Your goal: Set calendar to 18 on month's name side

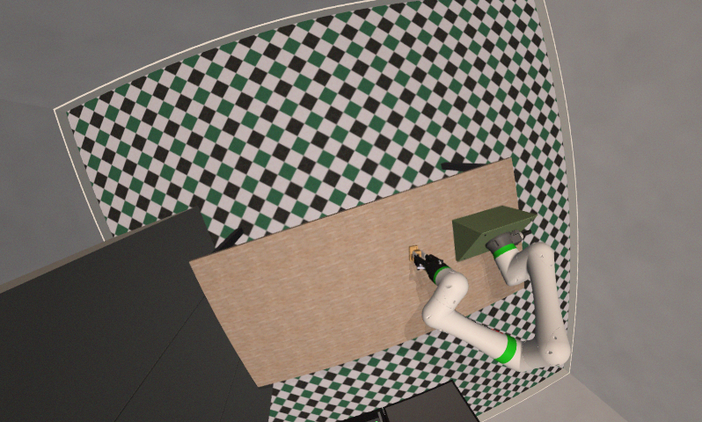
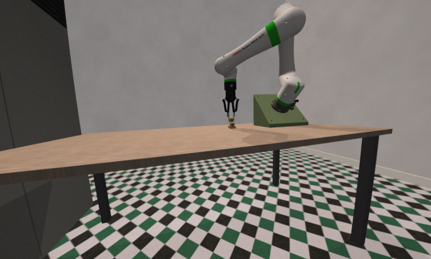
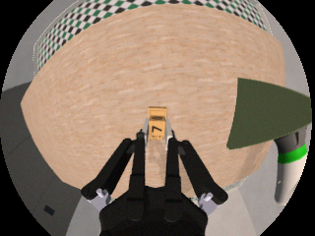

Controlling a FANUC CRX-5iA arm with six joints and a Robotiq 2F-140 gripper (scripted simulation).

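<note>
The tray is 80 mm below my hand and 20 mm to the left of it.
</note>
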